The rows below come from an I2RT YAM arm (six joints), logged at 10 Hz.
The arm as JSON. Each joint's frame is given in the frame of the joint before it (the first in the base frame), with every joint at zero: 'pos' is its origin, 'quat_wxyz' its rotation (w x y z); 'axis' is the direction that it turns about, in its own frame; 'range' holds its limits. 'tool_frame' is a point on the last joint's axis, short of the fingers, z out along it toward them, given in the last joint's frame.
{
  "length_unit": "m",
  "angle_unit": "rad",
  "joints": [
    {
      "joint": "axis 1",
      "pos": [
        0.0,
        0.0,
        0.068
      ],
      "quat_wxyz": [
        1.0,
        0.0,
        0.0,
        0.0
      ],
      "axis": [
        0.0,
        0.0,
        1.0
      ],
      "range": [
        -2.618,
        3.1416
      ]
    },
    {
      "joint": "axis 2",
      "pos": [
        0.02,
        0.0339,
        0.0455
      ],
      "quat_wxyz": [
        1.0,
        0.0,
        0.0,
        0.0
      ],
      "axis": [
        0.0,
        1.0,
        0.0
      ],
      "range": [
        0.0,
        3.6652
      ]
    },
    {
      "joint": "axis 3",
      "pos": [
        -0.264,
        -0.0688,
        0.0
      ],
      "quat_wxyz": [
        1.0,
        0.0,
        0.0,
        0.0
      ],
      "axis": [
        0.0,
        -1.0,
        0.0
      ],
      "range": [
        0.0,
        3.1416
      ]
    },
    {
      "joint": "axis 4",
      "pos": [
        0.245,
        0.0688,
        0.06
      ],
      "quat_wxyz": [
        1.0,
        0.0,
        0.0,
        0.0
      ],
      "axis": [
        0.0,
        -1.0,
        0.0
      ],
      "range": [
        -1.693,
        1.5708
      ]
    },
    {
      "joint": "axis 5",
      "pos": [
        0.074,
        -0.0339,
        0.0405
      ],
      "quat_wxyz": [
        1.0,
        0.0,
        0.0,
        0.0
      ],
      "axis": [
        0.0,
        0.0,
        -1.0
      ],
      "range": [
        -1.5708,
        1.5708
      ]
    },
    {
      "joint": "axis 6",
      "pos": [
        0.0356,
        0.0,
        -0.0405
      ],
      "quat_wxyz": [
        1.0,
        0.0,
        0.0,
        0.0
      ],
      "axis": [
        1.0,
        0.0,
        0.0
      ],
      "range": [
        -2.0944,
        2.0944
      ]
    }
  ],
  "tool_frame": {
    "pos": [
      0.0,
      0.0,
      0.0
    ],
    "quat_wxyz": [
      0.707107,
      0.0,
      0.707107,
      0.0
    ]
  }
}
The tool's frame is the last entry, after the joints.
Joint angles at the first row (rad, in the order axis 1, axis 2, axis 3, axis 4, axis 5, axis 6):
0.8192 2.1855 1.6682 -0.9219 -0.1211 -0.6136
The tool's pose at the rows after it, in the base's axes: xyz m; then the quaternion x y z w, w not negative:
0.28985 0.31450 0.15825 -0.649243 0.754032 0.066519 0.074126
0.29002 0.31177 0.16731 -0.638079 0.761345 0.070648 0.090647
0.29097 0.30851 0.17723 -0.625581 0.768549 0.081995 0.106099
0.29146 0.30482 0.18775 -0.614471 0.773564 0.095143 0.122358
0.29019 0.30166 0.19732 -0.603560 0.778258 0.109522 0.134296
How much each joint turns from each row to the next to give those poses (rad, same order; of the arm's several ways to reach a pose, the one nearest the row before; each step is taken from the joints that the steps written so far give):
-0.0027 -0.0253 -0.0161 0.0217 0.0048 0.0179
-0.0049 -0.0304 -0.0140 0.0187 -0.0029 0.0240
-0.0084 -0.0295 -0.0091 0.0145 -0.0174 0.0245
-0.0086 -0.0323 -0.0111 0.0159 -0.0209 0.0206
-0.0051 -0.0309 -0.0117 0.0107 -0.0231 0.0241

